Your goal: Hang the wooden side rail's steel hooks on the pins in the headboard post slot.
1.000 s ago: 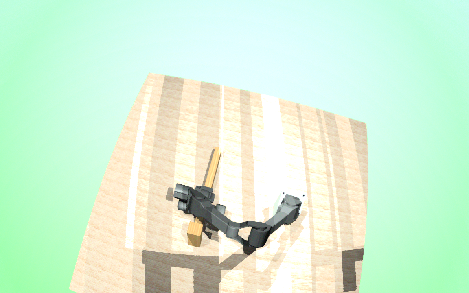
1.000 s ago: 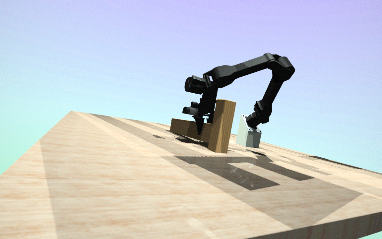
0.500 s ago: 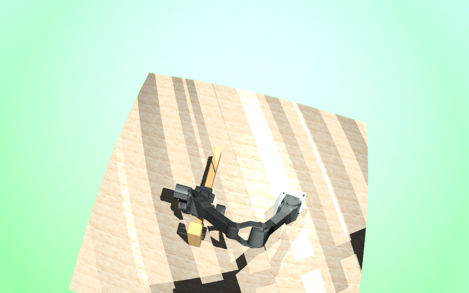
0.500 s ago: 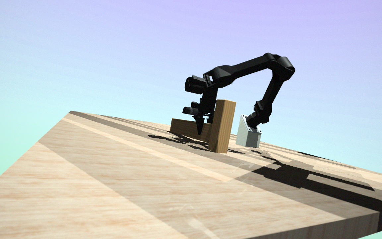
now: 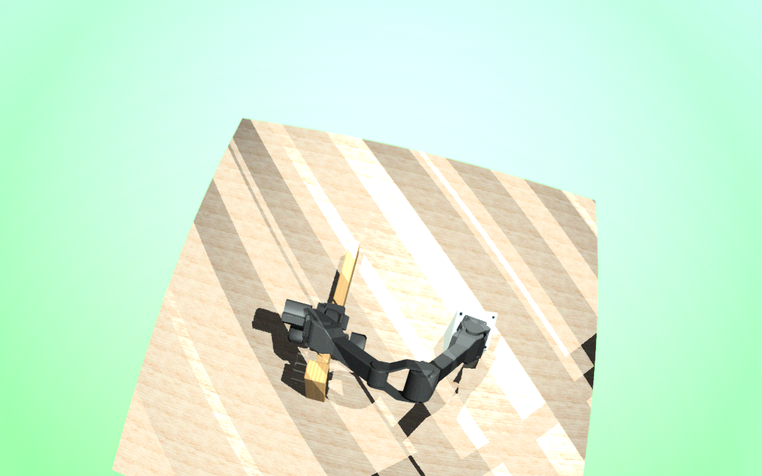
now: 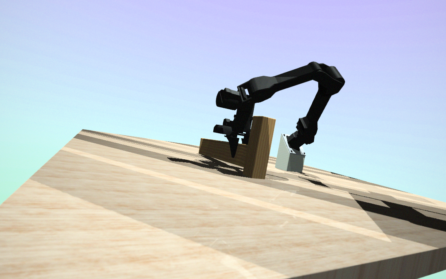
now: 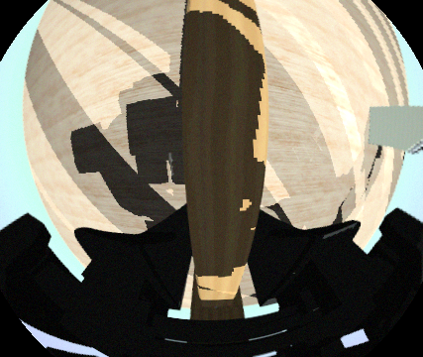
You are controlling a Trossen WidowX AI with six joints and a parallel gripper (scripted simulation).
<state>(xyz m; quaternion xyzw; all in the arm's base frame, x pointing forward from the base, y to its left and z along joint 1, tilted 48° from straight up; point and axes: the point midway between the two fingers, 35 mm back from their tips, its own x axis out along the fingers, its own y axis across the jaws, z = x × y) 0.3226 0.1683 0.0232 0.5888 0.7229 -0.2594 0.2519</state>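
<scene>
Right now the upright headboard post is 10 mm behind my gripper tip, 110 mm to the left of it and 40 mm above it.
</scene>
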